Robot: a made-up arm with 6 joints.
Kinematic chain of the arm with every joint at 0, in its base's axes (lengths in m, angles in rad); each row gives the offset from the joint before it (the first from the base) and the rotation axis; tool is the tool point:
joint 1: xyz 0 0 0.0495 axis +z
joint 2: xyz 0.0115 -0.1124 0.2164 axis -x
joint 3: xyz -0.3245 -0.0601 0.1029 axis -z
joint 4: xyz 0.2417 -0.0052 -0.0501 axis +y
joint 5: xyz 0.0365 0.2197 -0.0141 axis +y
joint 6: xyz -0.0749 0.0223 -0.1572 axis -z
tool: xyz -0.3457 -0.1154 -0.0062
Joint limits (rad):
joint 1: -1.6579..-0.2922
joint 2: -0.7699..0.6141
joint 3: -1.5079..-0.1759
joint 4: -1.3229..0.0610
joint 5: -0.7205..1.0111
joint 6: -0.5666..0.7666
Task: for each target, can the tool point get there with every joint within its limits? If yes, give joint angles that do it. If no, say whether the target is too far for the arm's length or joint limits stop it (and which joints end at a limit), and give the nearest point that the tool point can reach.
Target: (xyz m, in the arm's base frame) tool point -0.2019 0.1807 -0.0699
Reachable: yes | joints -1.0174 0.0706 -0.5475 -0.6956 -0.0818 -0.1402
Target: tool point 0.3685 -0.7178 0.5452
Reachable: no: joint limits stop it (at a limit: joint 1, joint 2, joint 3, joint 4, joint 5) | nearest point 0.3106 -0.2369 0.4062 | short by 0.504 m
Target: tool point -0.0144 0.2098 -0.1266
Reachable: yes | joints -1.4036 0.2244 -1.0745 -0.6155 -0.5839 -0.2456
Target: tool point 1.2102 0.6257 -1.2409
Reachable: no: too far | nearest point 0.3553 0.4333 -0.2453 | short by 1.326 m
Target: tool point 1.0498 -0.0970 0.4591
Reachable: no: joint limits stop it (at a limit: joint 1, joint 4, joint 5, joint 6) | nearest point 0.5470 0.0812 0.3736 | short by 0.540 m
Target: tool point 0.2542 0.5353 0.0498
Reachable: yes | joints -1.4718 -0.5378 -1.3221 -0.7431 -0.4133 0.3984
